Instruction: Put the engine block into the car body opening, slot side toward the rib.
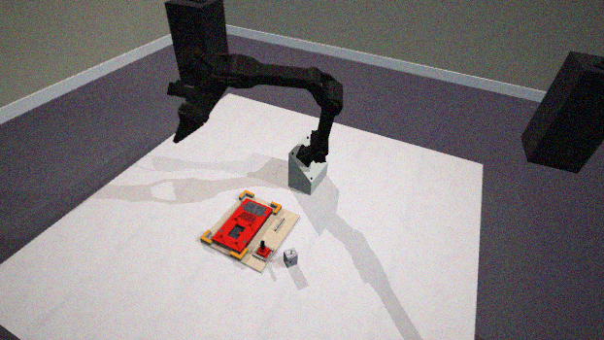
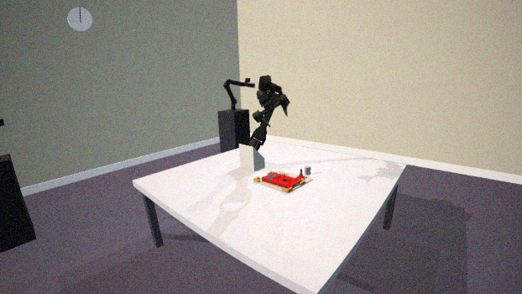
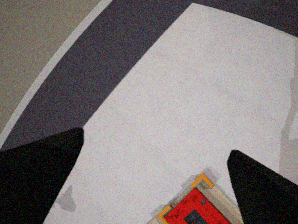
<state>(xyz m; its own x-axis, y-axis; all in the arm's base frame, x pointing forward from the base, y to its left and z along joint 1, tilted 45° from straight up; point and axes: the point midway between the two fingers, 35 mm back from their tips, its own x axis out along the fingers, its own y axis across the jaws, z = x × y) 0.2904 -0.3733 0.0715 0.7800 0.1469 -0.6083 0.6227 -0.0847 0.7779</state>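
The engine block lies 34 cm below my gripper tip and 32 cm to the left of it.
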